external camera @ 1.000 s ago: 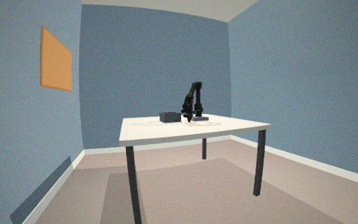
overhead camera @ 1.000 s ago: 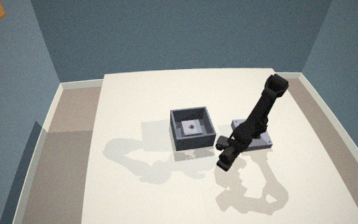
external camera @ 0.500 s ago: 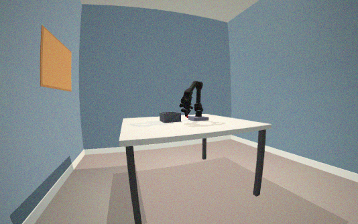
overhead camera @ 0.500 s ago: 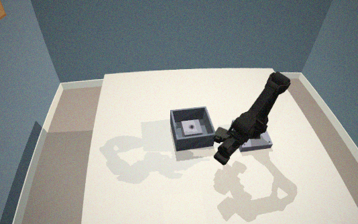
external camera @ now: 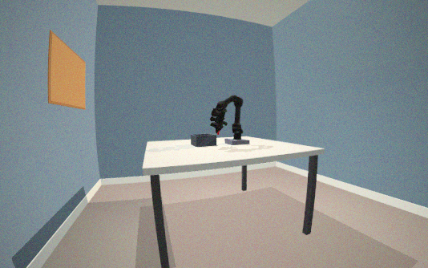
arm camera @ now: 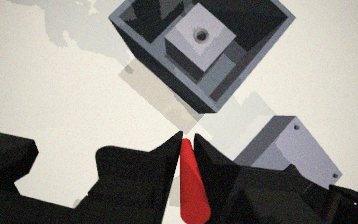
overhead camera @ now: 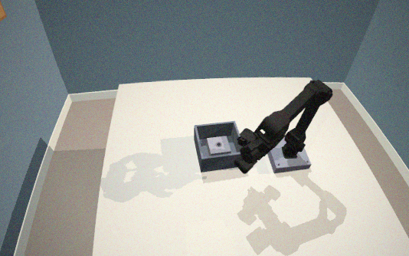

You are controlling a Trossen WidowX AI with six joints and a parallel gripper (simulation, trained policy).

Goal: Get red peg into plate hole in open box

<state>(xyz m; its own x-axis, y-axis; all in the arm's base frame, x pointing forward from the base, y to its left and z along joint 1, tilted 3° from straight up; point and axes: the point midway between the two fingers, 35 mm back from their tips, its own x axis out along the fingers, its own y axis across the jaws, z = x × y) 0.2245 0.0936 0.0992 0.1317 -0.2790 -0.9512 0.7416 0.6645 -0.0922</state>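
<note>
Right now the plate is 100 mm ahead of my gripper tip, 130 mm to the right of it and 70 mm below it. The rest, counted from my gripper tip: red peg 10 mm behind, 10 mm to the left, 30 mm above; then box 100 mm ahead, 130 mm to the right, 90 mm below.
</note>
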